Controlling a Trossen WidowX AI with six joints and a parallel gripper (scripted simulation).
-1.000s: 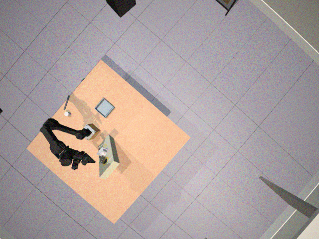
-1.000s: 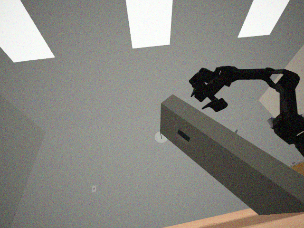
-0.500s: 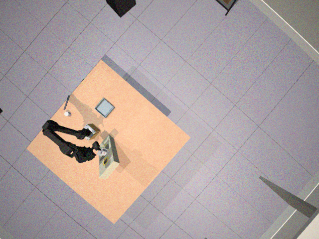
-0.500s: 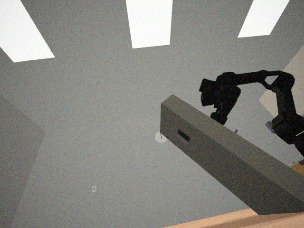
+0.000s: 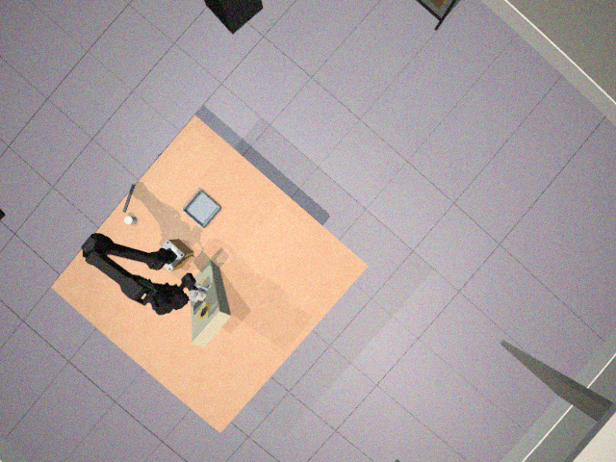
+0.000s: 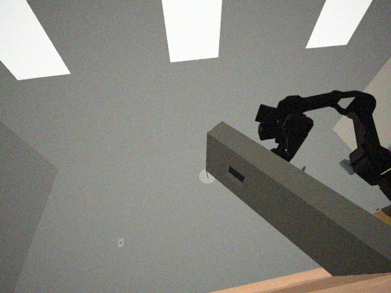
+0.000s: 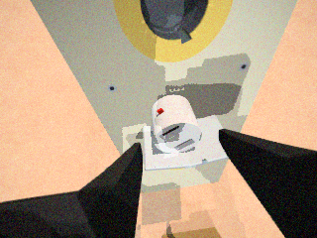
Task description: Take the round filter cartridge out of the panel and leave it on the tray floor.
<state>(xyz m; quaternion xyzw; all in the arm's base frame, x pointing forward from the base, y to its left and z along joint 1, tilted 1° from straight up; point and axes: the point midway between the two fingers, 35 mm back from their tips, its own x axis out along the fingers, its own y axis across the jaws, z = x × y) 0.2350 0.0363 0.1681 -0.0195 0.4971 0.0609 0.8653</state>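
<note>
The round filter cartridge is 10 mm ahead of my gripper tip and 30 mm below it. Round my gripper tip: light blue square tray: 350 mm behind, 230 mm to the left, 230 mm below.
</note>
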